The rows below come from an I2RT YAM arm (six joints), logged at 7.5 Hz.
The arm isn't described. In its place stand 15 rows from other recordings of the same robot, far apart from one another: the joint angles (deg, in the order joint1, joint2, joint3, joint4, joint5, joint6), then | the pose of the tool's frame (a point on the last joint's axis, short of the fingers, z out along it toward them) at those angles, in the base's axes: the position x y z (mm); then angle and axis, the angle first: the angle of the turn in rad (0 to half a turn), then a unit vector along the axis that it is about.
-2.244 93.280 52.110 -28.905 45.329 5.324 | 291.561 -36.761 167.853 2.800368 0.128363 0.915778 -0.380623
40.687 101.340 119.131 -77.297 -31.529 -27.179 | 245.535 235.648 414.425 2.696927 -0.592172 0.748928 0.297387
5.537 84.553 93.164 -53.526 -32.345 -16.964 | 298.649 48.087 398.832 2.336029 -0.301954 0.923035 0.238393
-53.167 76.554 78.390 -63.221 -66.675 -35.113 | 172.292 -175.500 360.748 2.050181 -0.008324 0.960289 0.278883
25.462 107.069 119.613 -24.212 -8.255 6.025 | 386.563 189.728 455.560 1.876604 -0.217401 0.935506 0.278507
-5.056 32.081 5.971 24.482 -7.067 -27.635 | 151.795 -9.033 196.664 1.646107 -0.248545 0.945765 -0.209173
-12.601 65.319 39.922 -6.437 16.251 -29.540 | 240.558 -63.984 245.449 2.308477 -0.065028 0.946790 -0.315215
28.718 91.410 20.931 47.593 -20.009 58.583 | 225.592 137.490 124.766 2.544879 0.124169 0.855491 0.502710
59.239 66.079 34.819 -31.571 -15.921 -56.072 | 95.404 179.385 182.687 2.679889 -0.853339 0.500835 0.144835
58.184 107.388 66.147 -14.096 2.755 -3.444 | 204.415 326.237 158.930 2.584361 -0.502064 0.856294 0.121210
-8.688 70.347 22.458 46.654 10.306 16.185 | 245.191 -43.910 218.255 1.592689 0.300275 0.953501 -0.025895
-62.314 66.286 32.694 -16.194 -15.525 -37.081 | 111.135 -191.298 186.936 2.496351 0.166512 0.968067 -0.187402
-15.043 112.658 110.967 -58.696 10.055 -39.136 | 406.168 -115.595 315.061 2.763214 -0.182351 0.963737 -0.194833
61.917 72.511 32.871 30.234 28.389 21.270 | 142.745 231.574 237.990 1.871848 -0.134255 0.929603 0.343241
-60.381 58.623 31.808 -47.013 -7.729 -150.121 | 82.597 -135.597 176.968 3.086664 -0.703882 0.693641 -0.153007
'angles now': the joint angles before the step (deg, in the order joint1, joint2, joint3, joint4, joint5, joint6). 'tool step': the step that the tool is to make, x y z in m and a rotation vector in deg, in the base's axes. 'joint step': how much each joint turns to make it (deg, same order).
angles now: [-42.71 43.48 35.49 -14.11 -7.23 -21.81]
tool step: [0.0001 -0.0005 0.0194 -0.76 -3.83 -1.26]
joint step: [0.00 -0.10 2.94 0.58 0.47 2.37]
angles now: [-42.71 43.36 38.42 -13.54 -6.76 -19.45]
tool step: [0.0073 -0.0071 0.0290 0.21 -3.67 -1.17]
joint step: [-0.02 3.34 6.31 -0.09 0.33 2.88]
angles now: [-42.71 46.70 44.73 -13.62 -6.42 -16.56]
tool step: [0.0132 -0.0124 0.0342 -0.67 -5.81 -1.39]
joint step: [0.07 5.15 7.30 2.97 0.64 3.71]
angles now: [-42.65 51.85 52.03 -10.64 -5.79 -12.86]
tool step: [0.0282 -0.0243 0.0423 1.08 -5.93 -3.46]
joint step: [0.79 10.00 12.24 1.81 3.50 5.37]
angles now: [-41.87 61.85 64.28 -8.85 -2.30 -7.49]
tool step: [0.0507 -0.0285 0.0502 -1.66 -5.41 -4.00]
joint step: [3.21 14.44 18.43 1.17 7.04 2.71]
